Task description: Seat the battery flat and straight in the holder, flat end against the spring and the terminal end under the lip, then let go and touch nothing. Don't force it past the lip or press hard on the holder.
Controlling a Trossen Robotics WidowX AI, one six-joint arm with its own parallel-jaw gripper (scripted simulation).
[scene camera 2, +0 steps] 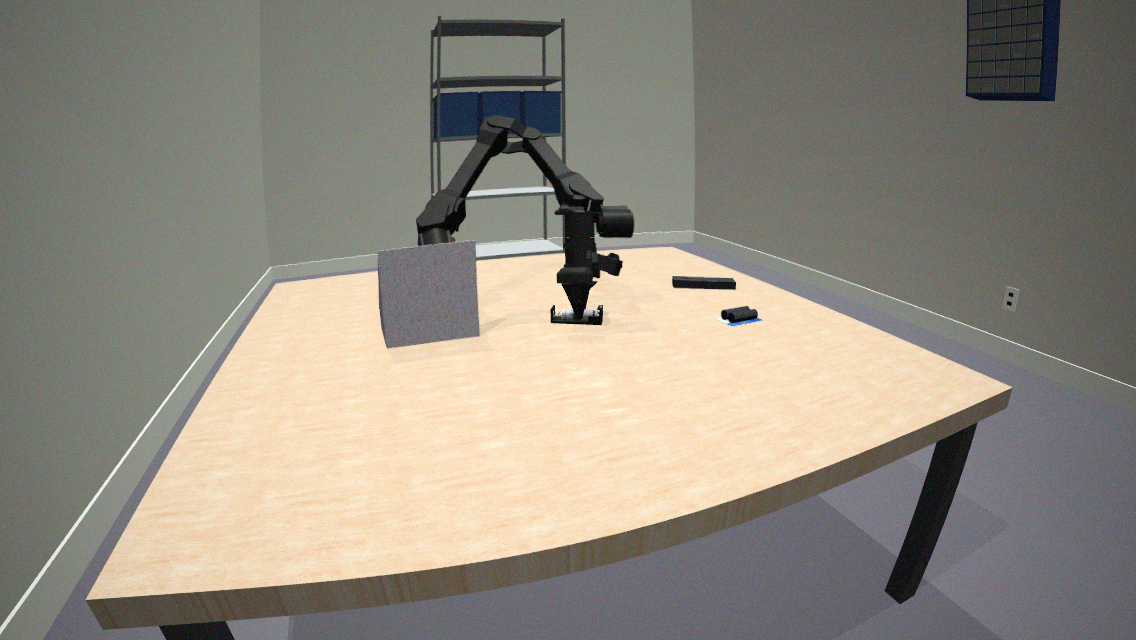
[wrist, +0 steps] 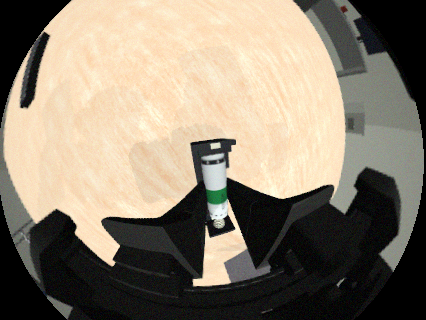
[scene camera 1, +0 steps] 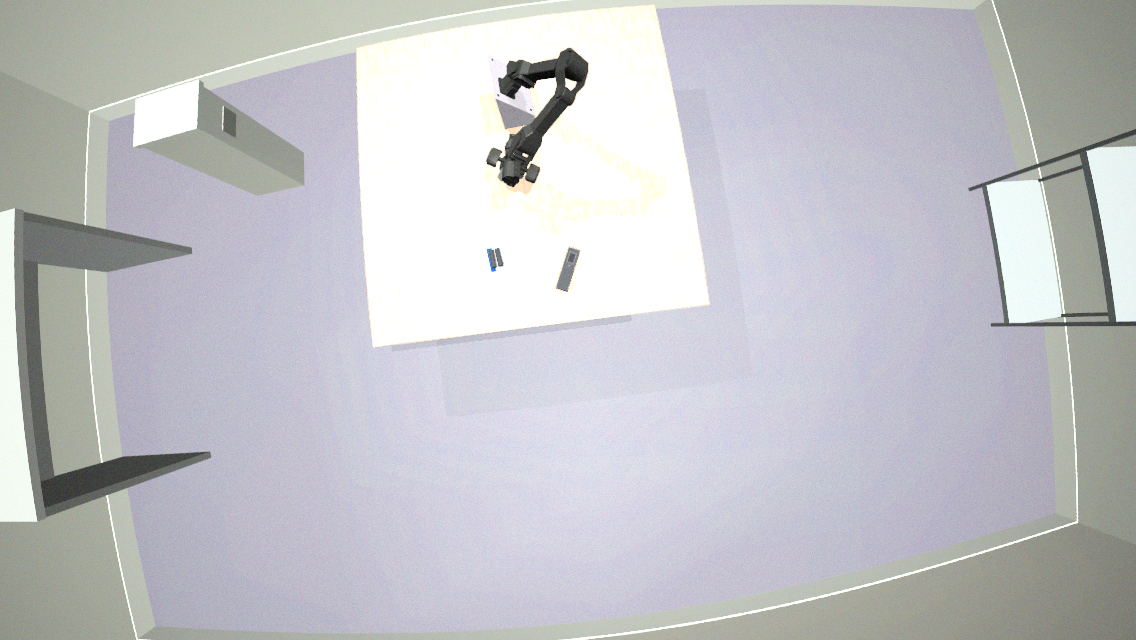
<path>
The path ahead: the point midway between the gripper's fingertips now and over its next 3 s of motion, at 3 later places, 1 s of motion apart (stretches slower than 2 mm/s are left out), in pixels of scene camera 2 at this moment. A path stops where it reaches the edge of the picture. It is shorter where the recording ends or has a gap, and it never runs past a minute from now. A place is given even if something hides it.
My gripper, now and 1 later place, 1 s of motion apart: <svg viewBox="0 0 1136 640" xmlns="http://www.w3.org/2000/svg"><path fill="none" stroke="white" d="M580 318L579 292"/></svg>
</path>
